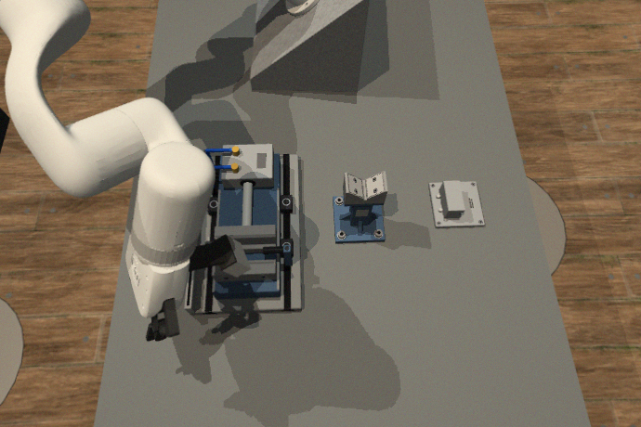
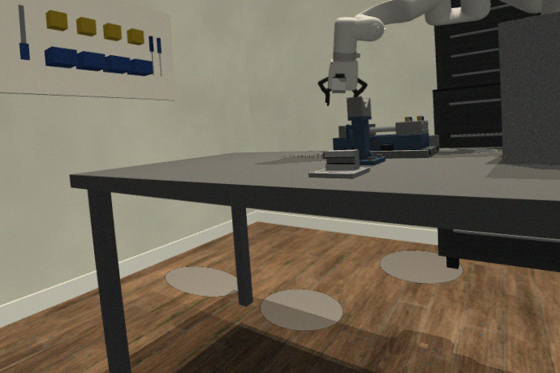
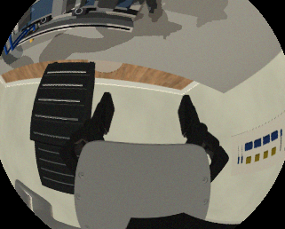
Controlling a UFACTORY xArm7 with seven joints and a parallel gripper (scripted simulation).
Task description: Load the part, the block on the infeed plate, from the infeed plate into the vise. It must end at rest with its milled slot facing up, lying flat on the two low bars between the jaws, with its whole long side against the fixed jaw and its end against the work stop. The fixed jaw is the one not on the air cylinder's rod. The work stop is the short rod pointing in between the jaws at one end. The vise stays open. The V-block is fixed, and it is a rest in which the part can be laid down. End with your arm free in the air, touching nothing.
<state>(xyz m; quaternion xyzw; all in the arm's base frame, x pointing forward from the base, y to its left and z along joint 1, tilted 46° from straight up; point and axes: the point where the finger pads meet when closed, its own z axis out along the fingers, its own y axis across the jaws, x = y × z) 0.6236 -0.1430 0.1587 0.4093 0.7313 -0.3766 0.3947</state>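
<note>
Right now my hand is 490 mm to the right of the part, 230 mm past it and 150 mm above it. From my hand the other things lie so: moving jaw 140 mm behind, 110 mm to the left, 100 mm below; then fixed jaw 110 mm to the left, 100 mm below, 70 mm behind; then work stop 160 mm to the left, 110 mm behind, 90 mm below.
</note>
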